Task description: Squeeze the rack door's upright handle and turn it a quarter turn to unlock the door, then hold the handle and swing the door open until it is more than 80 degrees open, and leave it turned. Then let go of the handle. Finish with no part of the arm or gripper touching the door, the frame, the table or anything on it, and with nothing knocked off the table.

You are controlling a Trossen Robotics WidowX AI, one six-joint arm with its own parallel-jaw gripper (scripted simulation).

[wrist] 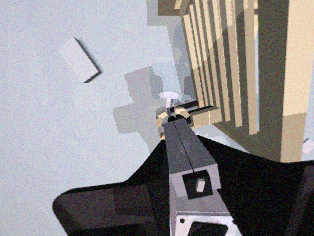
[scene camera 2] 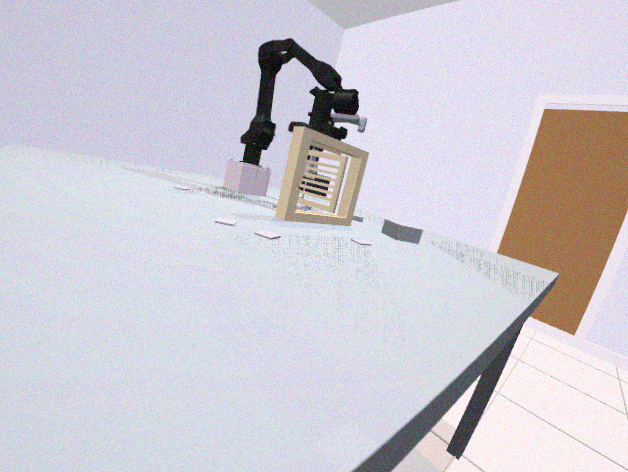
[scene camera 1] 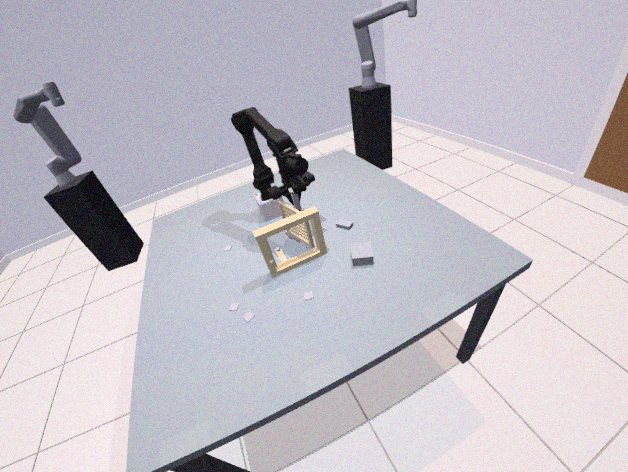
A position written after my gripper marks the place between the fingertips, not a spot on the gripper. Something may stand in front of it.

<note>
I see my gripper [scene camera 2: 309, 163] and a rack [scene camera 1: 292, 222].
My gripper also shows in the wrist view [wrist: 179, 141] and in scene camera 1 [scene camera 1: 296, 203]. The rack is seen too in the wrist view [wrist: 218, 64].
</note>
